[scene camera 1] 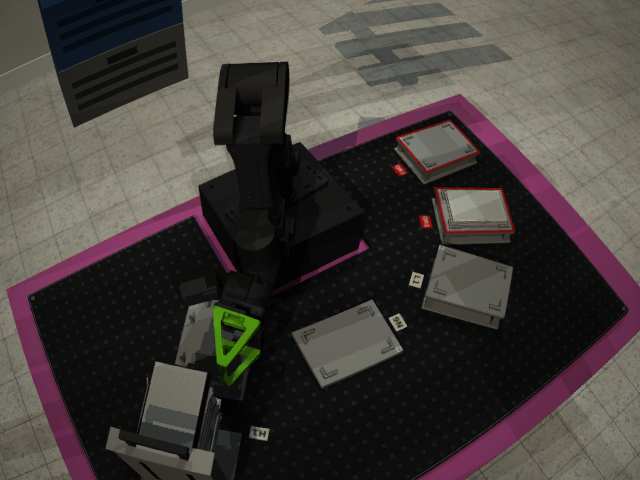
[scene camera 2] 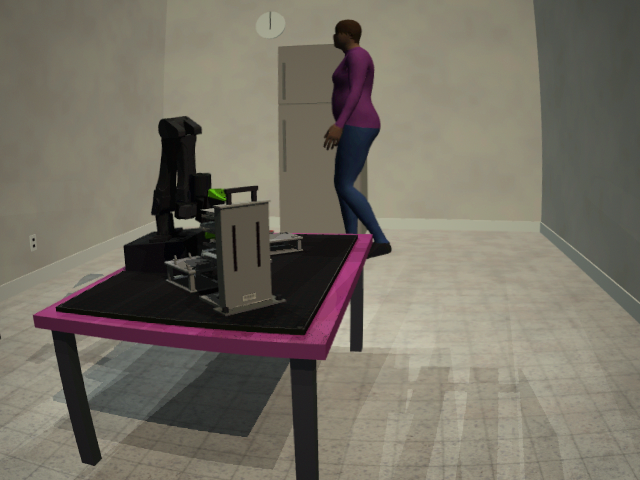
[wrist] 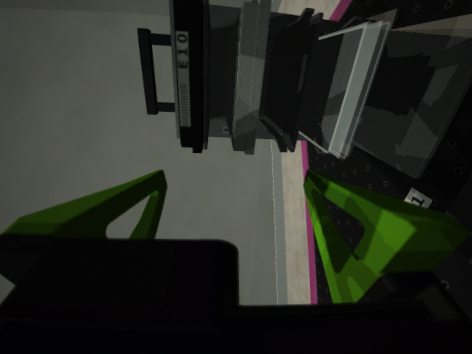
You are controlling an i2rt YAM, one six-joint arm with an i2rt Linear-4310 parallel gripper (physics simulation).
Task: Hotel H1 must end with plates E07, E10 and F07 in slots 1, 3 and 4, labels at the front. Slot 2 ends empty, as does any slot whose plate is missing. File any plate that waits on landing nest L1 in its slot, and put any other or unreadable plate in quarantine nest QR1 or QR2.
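Frame: origin at the arm's base, x up, y left, z back, level; millimetres.
Seen in the pictures: gripper, fingertip midpoint: [scene camera 1: 223,375] [wrist: 235,177]; arm's base at its link origin: [scene camera 2: 166,236].
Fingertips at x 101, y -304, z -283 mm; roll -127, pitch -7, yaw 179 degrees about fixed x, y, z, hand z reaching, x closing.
Note:
Pixels of each thing's top centre, then the offset from my fingertips to it. "pt": a spot on its surface instead.
- shelf at its top centre: [wrist: 230,81] dx +1, dy -92, dz -11 mm
- clear piece at its top centre: [wrist: 306,88] dx -70, dy -91, dz -12 mm
- pale plate at its top centre: [scene camera 1: 477,205] dx -140, dy +643, dz +53 mm
- red-edged nest QR1 at its top centre: [scene camera 1: 476,207] dx -148, dy +643, dz +53 mm
- Nest QR2 at its top centre: [scene camera 1: 439,142] dx -148, dy +718, dz +234 mm
- landing nest L1 at its top centre: [scene camera 1: 472,278] [scene camera 2: 274,235] dx -138, dy +499, dz -66 mm
- hotel's dark handle at a spot on its surface: [wrist: 145,75] [scene camera 2: 240,188] pt dx +96, dy -144, dz -63 mm
- low grey nest at its top centre: [scene camera 1: 348,340] dx -176, dy +247, dz -1 mm
My gripper [scene camera 1: 224,374] [wrist: 235,177] is open and empty, its green fingers one above the other, facing the front of hotel H1 [scene camera 1: 160,465] [scene camera 2: 245,248]. In the wrist view, plate E10 [wrist: 187,75], black with its label facing me, sits highest in the hotel. Below it are a grey, see-through plate or shelf [wrist: 250,75] and a clear piece [wrist: 361,90]; I can read no label on them. A pale plate [scene camera 1: 475,206] lies on red-edged nest QR1 [scene camera 1: 445,229]. Nest QR2 [scene camera 1: 439,144] and landing nest L1 [scene camera 1: 470,281] hold no plate.
The hotel's dark handle [scene camera 2: 241,189] [wrist: 145,75] stands on its top. A raised grey nest [scene camera 1: 193,330] [scene camera 2: 178,271] stands under the gripper, close to the hotel. A low grey nest [scene camera 1: 346,343] lies mid-mat. A person [scene camera 2: 356,103] stands behind the table.

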